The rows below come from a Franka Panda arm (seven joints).
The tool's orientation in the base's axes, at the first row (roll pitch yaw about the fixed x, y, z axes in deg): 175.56 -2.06 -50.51
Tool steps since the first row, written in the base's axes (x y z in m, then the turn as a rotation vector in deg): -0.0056 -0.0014 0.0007 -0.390 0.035 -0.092; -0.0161 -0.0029 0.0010 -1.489 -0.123 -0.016; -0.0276 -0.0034 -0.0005 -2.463 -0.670 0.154; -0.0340 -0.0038 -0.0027 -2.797 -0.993 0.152; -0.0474 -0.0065 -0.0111 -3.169 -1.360 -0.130; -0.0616 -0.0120 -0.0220 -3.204 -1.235 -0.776; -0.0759 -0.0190 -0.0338 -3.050 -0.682 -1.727; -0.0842 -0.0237 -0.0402 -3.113 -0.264 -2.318
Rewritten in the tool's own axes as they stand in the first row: -0.0025 0.0053 -0.0004 -0.278 0.272 0.103; -0.0080 0.0143 -0.0002 -0.852 1.225 0.080; -0.0149 0.0234 0.0018 -1.043 2.335 -0.011; -0.0188 0.0284 0.0042 -1.006 2.796 0.028; -0.0255 0.0398 0.0133 -0.970 3.293 0.351; -0.0307 0.0534 0.0251 -1.112 3.191 0.987; -0.0348 0.0679 0.0379 -1.474 2.649 1.886; -0.0367 0.0768 0.0450 -1.858 2.388 2.445
